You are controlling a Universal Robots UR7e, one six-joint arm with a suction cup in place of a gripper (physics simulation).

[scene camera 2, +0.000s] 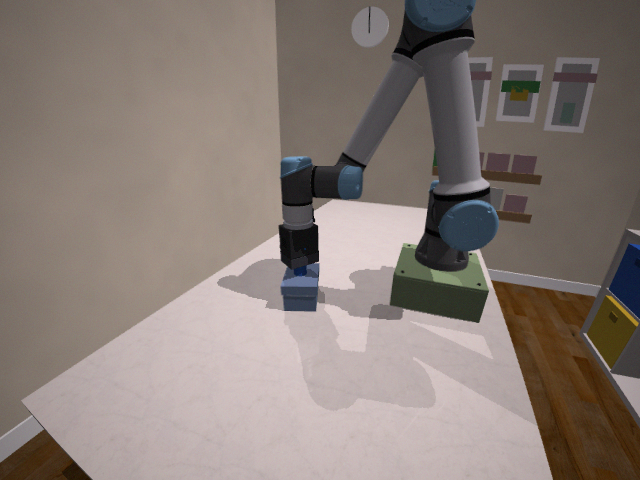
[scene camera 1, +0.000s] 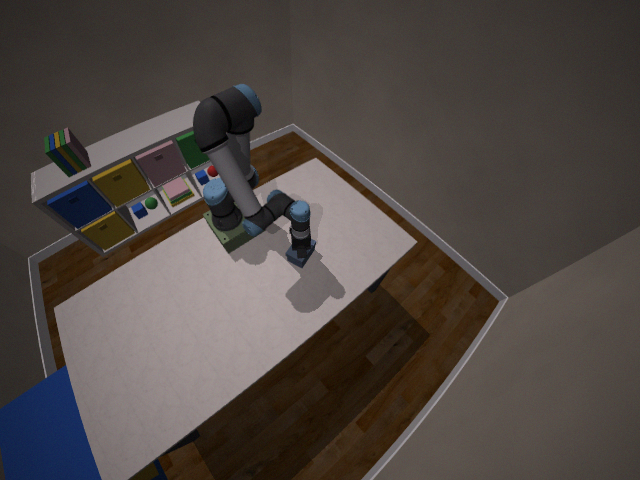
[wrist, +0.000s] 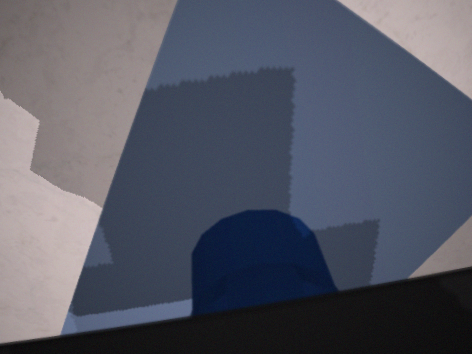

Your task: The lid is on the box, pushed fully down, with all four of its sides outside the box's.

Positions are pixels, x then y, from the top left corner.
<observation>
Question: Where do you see a blue lid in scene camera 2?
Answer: At 307, 285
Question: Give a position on my suction cup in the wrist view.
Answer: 255, 257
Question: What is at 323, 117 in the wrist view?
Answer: A blue lid.
</observation>
